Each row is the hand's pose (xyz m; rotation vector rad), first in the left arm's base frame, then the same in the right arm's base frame.
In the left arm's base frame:
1: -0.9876 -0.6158 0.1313 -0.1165 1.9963 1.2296
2: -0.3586 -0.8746 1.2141 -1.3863 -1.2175 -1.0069
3: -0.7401 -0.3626 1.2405 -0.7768 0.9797 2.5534
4: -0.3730 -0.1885 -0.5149 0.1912 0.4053 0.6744
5: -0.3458 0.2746 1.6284 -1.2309 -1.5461 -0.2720
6: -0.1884 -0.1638 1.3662 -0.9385 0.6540 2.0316
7: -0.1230 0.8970 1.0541 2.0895 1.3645 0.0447
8: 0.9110 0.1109 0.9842 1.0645 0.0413 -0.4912
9: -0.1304 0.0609 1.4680 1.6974 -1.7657 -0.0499
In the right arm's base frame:
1: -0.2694 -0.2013 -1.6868 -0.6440 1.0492 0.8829
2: -0.9079 -0.4714 -0.6123 -0.7733 -1.9505 -1.8256
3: -1.1272 0.0343 -0.9356 -1.8315 0.5615 1.6795
4: 0.5828 0.2472 -1.4619 -0.1764 -0.6197 0.7085
5: -1.2918 0.6697 -0.4053 -1.0933 -2.4325 -1.0378
6: -0.9759 0.2388 -0.3924 -1.7868 0.0340 1.2460
7: -0.6962 1.3062 -0.4896 1.5986 0.7004 1.0115
8: -0.1175 0.5368 0.3850 1.2207 -0.8821 0.1439
9: -1.0423 0.4623 -0.2933 -1.7603 2.2727 -0.9583

